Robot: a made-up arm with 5 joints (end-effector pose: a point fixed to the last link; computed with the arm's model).
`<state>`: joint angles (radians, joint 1 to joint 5).
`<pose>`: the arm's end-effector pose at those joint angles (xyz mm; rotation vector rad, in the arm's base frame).
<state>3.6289 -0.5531 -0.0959 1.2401 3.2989</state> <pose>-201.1 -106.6 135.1 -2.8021 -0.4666 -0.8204</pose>
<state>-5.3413 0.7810 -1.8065 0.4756 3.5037</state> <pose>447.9 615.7 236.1 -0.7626 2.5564 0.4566</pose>
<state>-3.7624 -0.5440 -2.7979 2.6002 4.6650</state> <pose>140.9 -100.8 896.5 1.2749 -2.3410 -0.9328</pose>
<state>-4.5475 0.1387 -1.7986 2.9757 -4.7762</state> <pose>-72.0 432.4 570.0 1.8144 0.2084 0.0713</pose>
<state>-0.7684 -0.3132 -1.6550 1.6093 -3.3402</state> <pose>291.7 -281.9 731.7 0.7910 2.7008 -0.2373</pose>
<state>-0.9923 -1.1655 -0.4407 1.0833 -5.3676</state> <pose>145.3 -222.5 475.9 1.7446 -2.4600 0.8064</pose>
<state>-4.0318 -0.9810 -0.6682 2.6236 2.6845</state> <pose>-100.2 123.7 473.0 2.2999 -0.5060 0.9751</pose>
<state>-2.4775 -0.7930 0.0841 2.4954 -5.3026</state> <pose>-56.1 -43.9 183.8 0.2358 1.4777 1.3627</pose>
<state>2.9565 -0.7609 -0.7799 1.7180 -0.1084</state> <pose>-302.8 56.7 477.7 0.1137 2.9639 -0.0385</pose>
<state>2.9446 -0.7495 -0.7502 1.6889 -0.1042</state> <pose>-306.8 61.2 461.6 0.1370 2.9511 -0.0420</pose>
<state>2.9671 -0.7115 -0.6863 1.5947 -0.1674</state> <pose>-321.4 56.7 423.6 0.0105 2.9471 -0.0495</pose>
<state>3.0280 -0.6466 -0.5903 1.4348 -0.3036</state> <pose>-339.3 38.7 363.9 -0.2796 2.9341 -0.0606</pose>
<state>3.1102 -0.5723 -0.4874 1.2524 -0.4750</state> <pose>-347.4 10.9 299.0 -0.6499 2.8818 -0.0715</pose>
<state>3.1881 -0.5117 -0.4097 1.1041 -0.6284</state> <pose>-344.6 -16.0 250.3 -0.9819 2.7983 -0.0779</pose>
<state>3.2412 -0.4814 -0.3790 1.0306 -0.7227</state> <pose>-341.7 -34.2 230.3 -1.1904 2.7304 -0.0779</pose>
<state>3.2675 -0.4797 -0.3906 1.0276 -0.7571</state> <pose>-344.4 -43.6 234.9 -1.2781 2.7044 -0.0732</pose>
